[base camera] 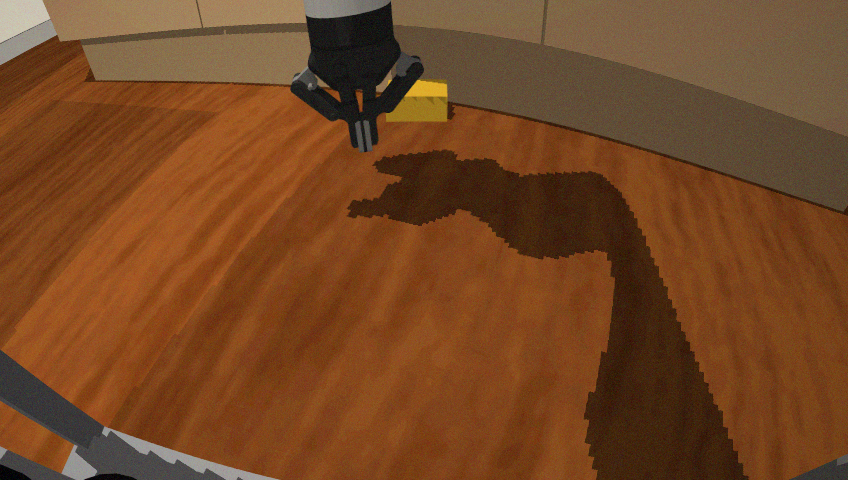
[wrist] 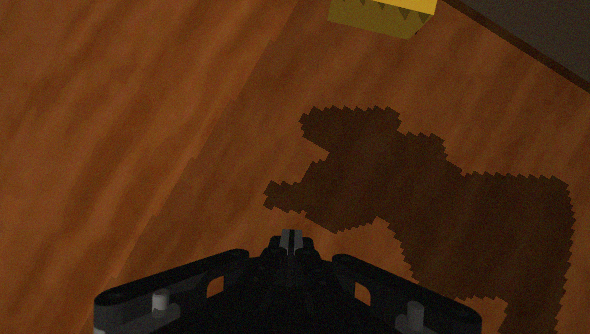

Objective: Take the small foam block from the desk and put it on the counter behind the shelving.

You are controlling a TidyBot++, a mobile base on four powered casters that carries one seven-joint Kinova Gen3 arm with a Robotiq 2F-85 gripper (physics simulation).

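Frame: origin at the arm's base, x up, y left, z back, level; centimetres.
Seen in the pictures: gripper, fingertip midpoint: (base camera: pixel 365 147) (wrist: pixel 291 243).
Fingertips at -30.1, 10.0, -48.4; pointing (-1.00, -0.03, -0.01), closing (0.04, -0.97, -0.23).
Observation:
A point is followed by its place in that frame, as x, y, z.
A yellow foam block (base camera: pixel 417 108) {-37.3, 7.2, -69.4} (wrist: pixel 382 19) {-37.4, 6.7, -69.5} lies on the wooden floor close to the base of the cabinets. In the base camera view the gripper covers part of its left side; in the wrist view it is cut off by the top edge. My gripper (base camera: pixel 364 136) {-30.1, 10.0, -48.4} (wrist: pixel 291 243) {-30.1, 10.0, -48.4} is shut with its fingertips together and nothing between them. It points down and hangs above the floor, apart from the block, nearer to the robot and a little to the left of it in the base camera view. The desk, the shelving and the counter top do not show.
The cabinets (base camera: pixel 624 41) {-21.0, -20.1, -64.7} run across the back above a toe-kick (base camera: pixel 190 59) {-33.9, 59.8, -90.4} (wrist: pixel 545 25) {-37.0, -8.8, -73.4}. The arm's dark shadow (base camera: pixel 553 208) {-39.6, -10.9, -51.8} (wrist: pixel 390 175) {-39.6, 0.5, -55.2} falls on the wooden floor (base camera: pixel 297 333) {-39.6, 14.7, -32.0} (wrist: pixel 125 100) {-39.6, 29.8, -55.0}. Parts of the robot's base (base camera: pixel 47 392) {-22.8, 23.0, -14.8} show at the lower left.

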